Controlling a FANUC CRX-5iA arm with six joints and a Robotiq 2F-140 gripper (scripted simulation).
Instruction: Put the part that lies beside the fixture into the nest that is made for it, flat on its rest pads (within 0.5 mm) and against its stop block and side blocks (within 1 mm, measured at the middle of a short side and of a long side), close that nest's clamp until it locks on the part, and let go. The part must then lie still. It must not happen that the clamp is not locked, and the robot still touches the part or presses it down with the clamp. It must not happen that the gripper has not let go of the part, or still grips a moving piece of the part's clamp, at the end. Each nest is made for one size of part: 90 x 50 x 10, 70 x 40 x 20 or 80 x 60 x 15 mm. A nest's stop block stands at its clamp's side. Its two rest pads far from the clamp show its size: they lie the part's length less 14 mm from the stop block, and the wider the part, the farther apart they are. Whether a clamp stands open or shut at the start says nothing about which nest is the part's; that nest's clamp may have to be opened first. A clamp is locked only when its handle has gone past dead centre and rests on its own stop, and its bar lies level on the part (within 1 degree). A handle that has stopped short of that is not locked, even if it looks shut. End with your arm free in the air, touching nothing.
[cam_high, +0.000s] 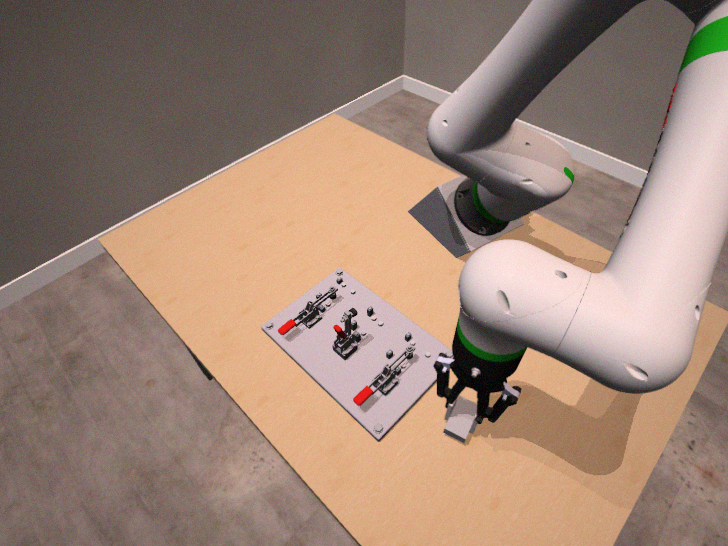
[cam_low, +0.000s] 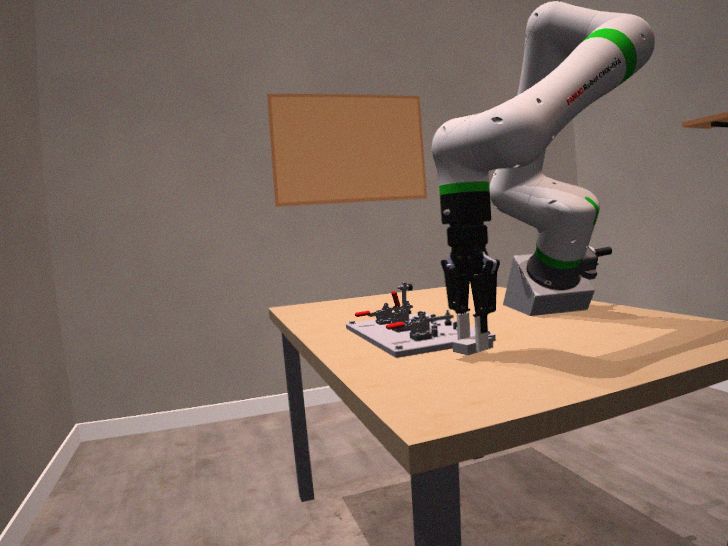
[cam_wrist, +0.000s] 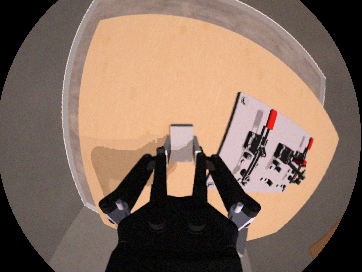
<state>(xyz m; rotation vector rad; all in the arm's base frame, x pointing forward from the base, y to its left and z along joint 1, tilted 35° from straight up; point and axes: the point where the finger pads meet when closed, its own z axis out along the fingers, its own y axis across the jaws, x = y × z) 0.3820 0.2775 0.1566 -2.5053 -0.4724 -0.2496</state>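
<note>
My gripper is now 5 cm short of the grey fixture plate, 26 cm to the left of it and 4 cm above it. From my hand the other things lie so: clamp 6 cm ahead, 14 cm to the right; then grey part 3 cm below.
</note>
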